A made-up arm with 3 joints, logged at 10 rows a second.
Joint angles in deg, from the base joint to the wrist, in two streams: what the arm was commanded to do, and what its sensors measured. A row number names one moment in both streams.
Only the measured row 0 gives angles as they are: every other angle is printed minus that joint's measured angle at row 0.
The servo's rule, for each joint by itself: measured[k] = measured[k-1] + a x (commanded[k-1-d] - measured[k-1]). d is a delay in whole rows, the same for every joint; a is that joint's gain. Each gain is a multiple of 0.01, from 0.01 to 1. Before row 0 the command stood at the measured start. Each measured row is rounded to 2 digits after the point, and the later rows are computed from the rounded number. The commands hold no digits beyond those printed.
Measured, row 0: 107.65 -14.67 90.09
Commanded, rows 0 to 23: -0.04 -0.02 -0.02; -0.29 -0.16 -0.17; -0.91 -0.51 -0.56; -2.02 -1.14 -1.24; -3.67 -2.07 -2.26; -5.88 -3.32 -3.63; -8.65 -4.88 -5.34; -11.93 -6.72 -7.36; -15.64 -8.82 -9.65; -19.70 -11.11 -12.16; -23.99 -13.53 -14.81; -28.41 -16.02 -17.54; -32.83 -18.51 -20.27; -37.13 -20.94 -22.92; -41.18 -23.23 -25.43; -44.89 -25.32 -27.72; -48.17 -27.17 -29.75; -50.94 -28.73 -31.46; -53.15 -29.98 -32.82; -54.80 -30.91 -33.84; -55.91 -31.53 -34.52; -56.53 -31.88 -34.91; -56.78 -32.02 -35.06; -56.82 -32.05 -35.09
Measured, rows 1 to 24: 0.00 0.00 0.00; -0.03 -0.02 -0.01; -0.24 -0.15 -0.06; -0.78 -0.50 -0.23; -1.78 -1.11 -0.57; -3.31 -2.03 -1.14; -5.39 -3.27 -1.99; -8.03 -4.82 -3.13; -11.19 -6.64 -4.57; -14.79 -8.73 -6.30; -18.77 -11.01 -8.29; -23.00 -13.43 -10.51; -27.38 -15.92 -12.90; -31.79 -18.41 -15.41; -36.12 -20.84 -17.96; -40.22 -23.13 -20.50; -44.00 -25.23 -22.95; -47.38 -27.09 -25.26; -50.26 -28.66 -27.37; -52.60 -29.93 -29.22; -54.38 -30.87 -30.79; -55.62 -31.50 -32.06; -56.36 -31.86 -33.03; -56.70 -32.01 -33.72
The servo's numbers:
d 1
a 0.81 0.96 0.34

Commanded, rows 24 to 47: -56.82 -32.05 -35.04; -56.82 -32.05 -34.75; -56.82 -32.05 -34.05; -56.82 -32.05 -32.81; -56.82 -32.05 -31.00; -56.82 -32.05 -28.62; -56.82 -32.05 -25.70; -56.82 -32.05 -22.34; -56.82 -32.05 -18.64; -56.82 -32.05 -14.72; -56.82 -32.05 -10.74; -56.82 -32.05 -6.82; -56.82 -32.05 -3.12; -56.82 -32.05 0.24; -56.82 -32.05 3.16; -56.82 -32.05 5.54; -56.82 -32.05 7.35; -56.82 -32.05 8.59; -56.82 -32.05 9.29; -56.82 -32.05 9.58; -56.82 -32.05 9.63; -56.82 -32.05 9.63; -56.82 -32.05 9.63; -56.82 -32.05 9.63
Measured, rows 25 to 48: -56.80 -32.05 -34.19; -56.82 -32.05 -34.48; -56.82 -32.05 -34.57; -56.82 -32.05 -34.39; -56.82 -32.05 -33.85; -56.82 -32.05 -32.88; -56.82 -32.05 -31.43; -56.82 -32.05 -29.48; -56.82 -32.05 -27.05; -56.82 -32.05 -24.19; -56.82 -32.05 -20.97; -56.82 -32.05 -17.49; -56.82 -32.05 -13.86; -56.82 -32.05 -10.21; -56.82 -32.05 -6.66; -56.82 -32.05 -3.32; -56.82 -32.05 -0.31; -56.82 -32.05 2.29; -56.82 -32.05 4.43; -56.82 -32.05 6.08; -56.82 -32.05 7.27; -56.82 -32.05 8.07; -56.82 -32.05 8.60; -56.82 -32.05 8.95
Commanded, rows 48 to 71: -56.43 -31.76 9.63; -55.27 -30.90 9.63; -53.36 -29.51 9.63; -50.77 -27.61 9.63; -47.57 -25.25 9.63; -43.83 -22.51 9.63; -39.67 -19.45 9.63; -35.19 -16.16 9.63; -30.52 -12.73 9.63; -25.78 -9.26 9.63; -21.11 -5.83 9.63; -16.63 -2.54 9.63; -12.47 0.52 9.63; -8.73 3.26 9.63; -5.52 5.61 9.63; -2.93 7.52 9.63; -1.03 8.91 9.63; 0.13 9.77 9.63; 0.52 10.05 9.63; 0.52 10.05 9.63; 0.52 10.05 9.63; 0.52 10.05 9.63; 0.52 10.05 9.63; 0.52 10.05 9.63
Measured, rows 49 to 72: -56.82 -32.05 9.18; -56.50 -31.77 9.33; -55.50 -30.93 9.43; -53.77 -29.57 9.50; -51.34 -27.69 9.54; -48.29 -25.35 9.57; -44.68 -22.62 9.59; -40.62 -19.58 9.60; -36.22 -16.30 9.61; -31.60 -12.87 9.62; -26.89 -9.40 9.62; -22.21 -5.97 9.62; -17.69 -2.68 9.62; -13.46 0.39 9.62; -9.63 3.15 9.62; -6.30 5.51 9.62; -3.57 7.44 9.62; -1.51 8.85 9.62; -0.18 9.73 9.62; 0.39 10.04 9.62; 0.50 10.05 9.62; 0.52 10.05 9.62; 0.52 10.05 9.62; 0.52 10.05 9.62
